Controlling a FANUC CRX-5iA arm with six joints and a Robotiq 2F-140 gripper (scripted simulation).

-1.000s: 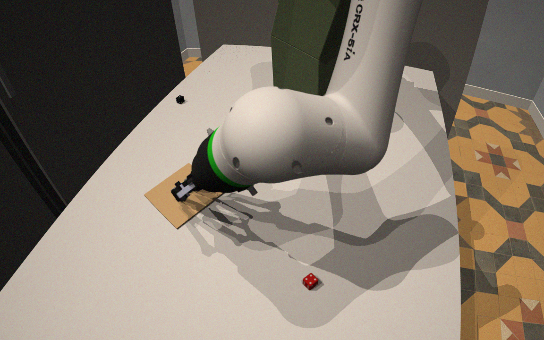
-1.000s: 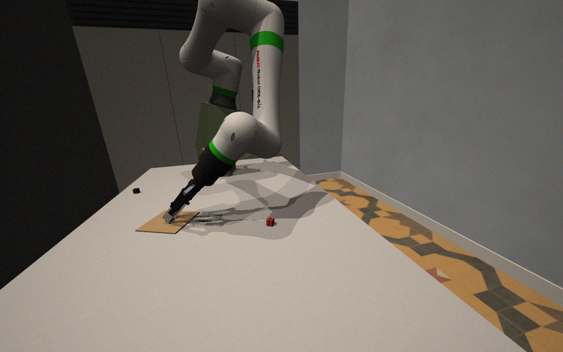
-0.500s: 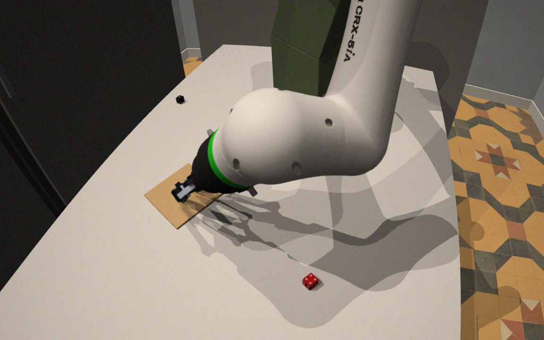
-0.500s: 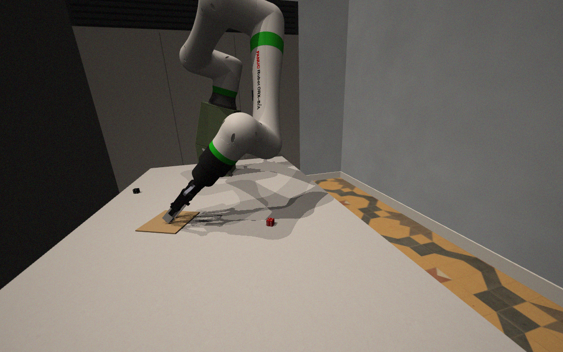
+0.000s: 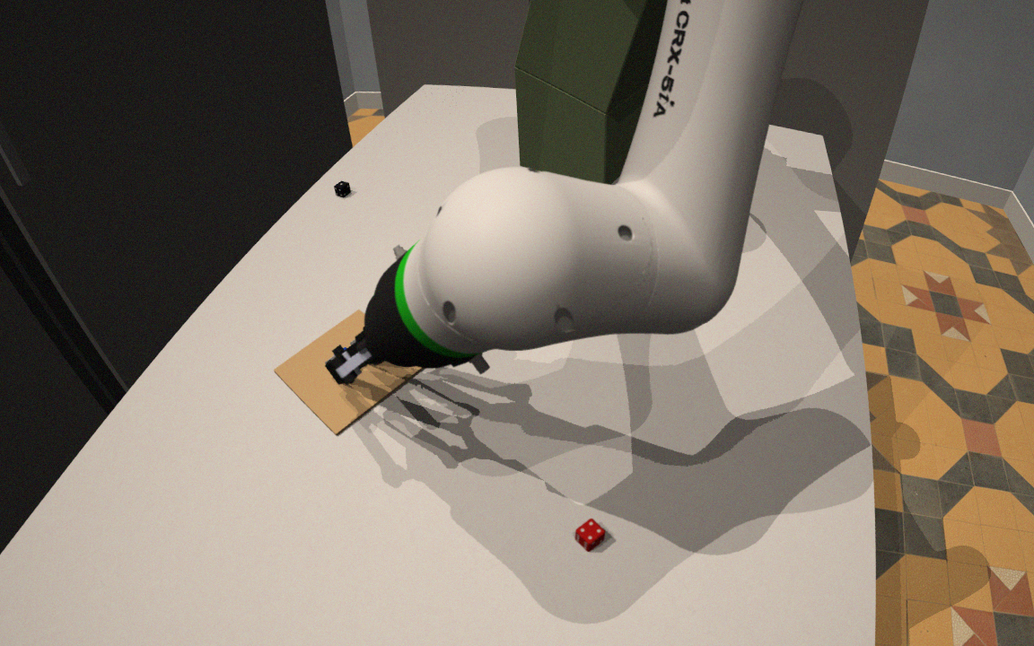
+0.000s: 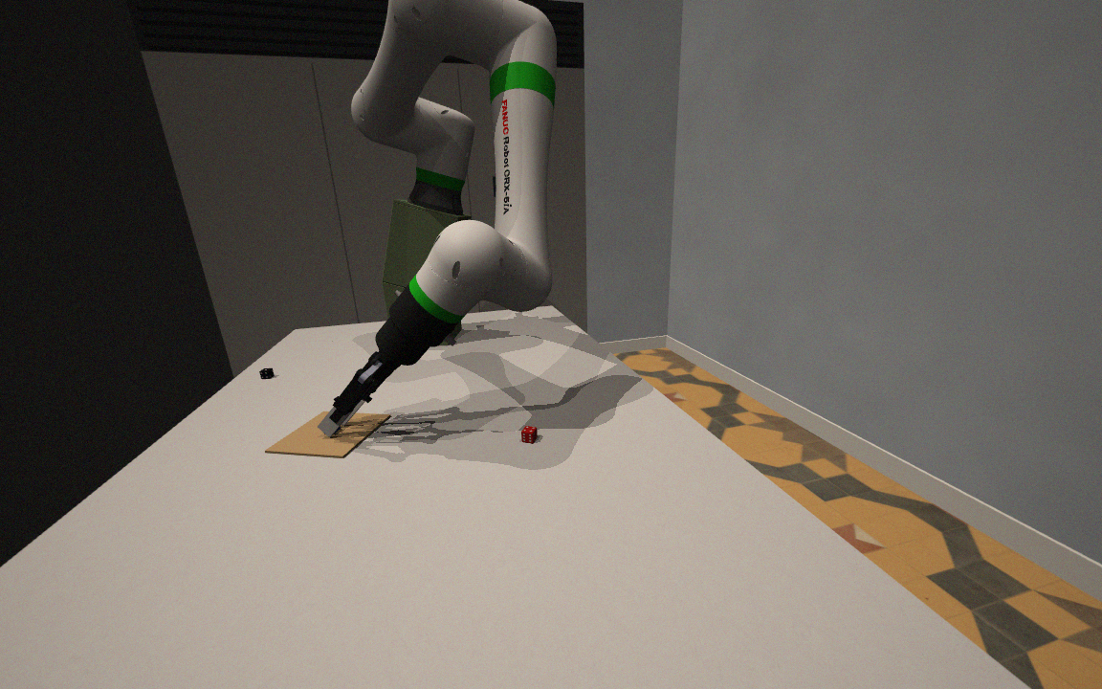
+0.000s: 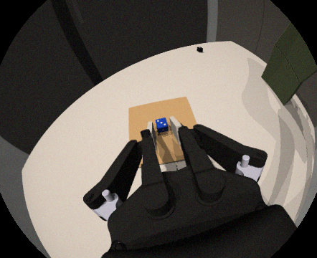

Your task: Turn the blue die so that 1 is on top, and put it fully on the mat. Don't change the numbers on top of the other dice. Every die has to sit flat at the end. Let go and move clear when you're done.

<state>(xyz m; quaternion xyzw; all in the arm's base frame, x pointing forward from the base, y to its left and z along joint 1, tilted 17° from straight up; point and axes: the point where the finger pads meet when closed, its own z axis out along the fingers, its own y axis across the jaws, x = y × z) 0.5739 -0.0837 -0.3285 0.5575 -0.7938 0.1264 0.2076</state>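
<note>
Now: hand 10 mm past the blue die, 20 mm to the left of it and 20 mm above it. The rest, counted from my hand: mat 10 mm behind, 20 mm to the right, 40 mm below; red die 110 mm ahead, 300 mm to the left, 30 mm below; black die 350 mm behind, 250 mm to the right, 30 mm below.
</note>
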